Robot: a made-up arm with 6 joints.
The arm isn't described. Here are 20 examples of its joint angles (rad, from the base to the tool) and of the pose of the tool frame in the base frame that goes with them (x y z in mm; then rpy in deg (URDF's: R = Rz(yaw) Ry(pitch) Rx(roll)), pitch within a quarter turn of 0, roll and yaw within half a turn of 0).
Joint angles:
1: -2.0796 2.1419 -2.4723 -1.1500 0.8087 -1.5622
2: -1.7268 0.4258 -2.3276 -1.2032 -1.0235 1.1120
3: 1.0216 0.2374 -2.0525 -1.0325 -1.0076 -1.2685
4: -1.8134 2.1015 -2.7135 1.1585 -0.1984 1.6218
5: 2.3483 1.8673 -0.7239 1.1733 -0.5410 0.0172
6: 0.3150 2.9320 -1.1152 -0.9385 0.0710 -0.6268
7: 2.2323 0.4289 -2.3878 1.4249 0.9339 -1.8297
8: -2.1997 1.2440 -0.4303 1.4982 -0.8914 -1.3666
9: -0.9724 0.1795 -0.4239 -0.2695 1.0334 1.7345
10: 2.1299 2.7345 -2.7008 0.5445 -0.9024 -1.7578
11: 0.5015 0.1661 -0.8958 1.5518 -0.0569 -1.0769
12: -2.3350 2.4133 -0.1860 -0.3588 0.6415 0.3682
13: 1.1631 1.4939 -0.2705 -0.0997 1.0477 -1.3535
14: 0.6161 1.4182 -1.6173 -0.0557 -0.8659 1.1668
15: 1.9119 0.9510 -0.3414 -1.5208 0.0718 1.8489
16: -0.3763 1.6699 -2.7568 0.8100 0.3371 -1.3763
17: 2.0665 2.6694 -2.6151 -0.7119 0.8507 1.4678
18: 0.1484 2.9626 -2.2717 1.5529 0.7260 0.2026
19: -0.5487 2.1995 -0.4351 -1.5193 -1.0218 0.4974
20: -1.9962 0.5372 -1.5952 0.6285 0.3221 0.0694
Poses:
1: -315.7 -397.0 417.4 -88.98 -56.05 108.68
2: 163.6 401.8 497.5 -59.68 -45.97 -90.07
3: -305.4 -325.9 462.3 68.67 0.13 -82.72
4: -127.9 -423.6 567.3 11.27 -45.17 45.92
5: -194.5 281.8 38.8 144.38 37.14 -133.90
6: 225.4 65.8 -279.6 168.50 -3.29 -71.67
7: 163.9 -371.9 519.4 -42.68 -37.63 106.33
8: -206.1 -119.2 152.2 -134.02 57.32 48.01
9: 12.9 -69.5 194.0 128.41 7.28 23.14
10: -273.8 532.9 277.8 -39.26 24.68 24.21
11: -15.5 -16.4 456.0 25.63 36.09 63.13
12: -18.2 18.8 -40.2 -158.03 -66.30 35.53
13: 39.2 63.6 32.2 145.84 -9.51 -28.46
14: 230.8 169.9 566.0 21.09 12.04 102.85
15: -62.4 202.8 154.9 153.95 56.13 -105.69
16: 211.1 -51.2 693.8 -32.16 22.46 -57.65
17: -233.4 560.3 134.1 140.33 44.69 -147.23
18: 560.3 167.5 -90.2 120.66 -31.60 128.71
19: 214.6 -6.9 -43.1 136.52 43.81 -174.52
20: 43.6 39.9 591.1 20.54 35.93 -65.23
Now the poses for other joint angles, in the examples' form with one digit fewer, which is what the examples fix.
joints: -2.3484 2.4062 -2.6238 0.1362 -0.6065 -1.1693
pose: -390 -382 433 -32.8 20.8 157.1
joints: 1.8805 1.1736 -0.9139 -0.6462 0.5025 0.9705
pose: -52 282 261 162.6 56.3 -112.8
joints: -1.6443 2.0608 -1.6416 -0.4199 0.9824 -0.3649
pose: -75 -444 131 -154.2 3.3 118.3
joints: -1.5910 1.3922 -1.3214 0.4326 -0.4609 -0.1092
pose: -30 -355 437 38.2 57.8 -60.1
